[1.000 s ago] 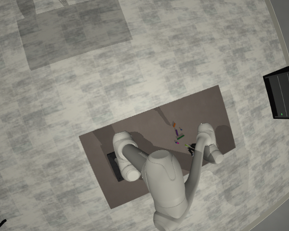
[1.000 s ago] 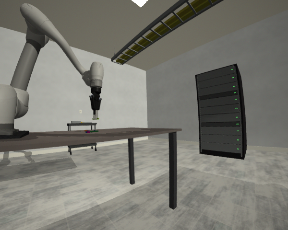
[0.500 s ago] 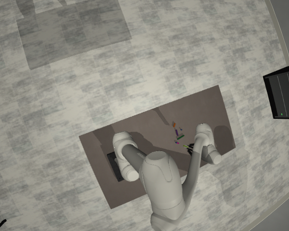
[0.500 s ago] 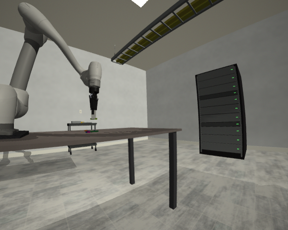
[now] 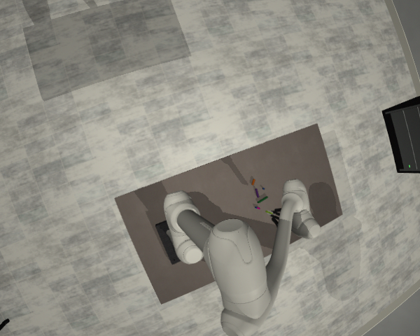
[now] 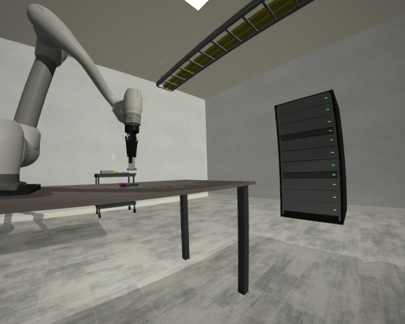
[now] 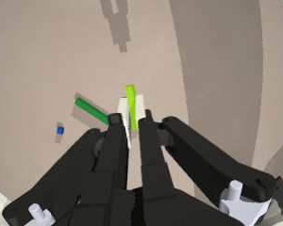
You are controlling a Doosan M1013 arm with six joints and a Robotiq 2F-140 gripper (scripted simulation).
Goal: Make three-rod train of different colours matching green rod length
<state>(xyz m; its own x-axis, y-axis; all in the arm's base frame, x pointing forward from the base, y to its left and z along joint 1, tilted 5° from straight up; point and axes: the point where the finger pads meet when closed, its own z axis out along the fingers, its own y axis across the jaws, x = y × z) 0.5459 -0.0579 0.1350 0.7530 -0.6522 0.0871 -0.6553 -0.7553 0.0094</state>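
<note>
Now: hand 30 mm past the magenta rod, 30 mm to the right of it and 120 mm above it. Also, from my hand: lime rod: 30 mm below; purple rod: 130 mm to the left, 120 mm below; green rod: 20 mm ahead, 70 mm to the left, 120 mm below.
</note>
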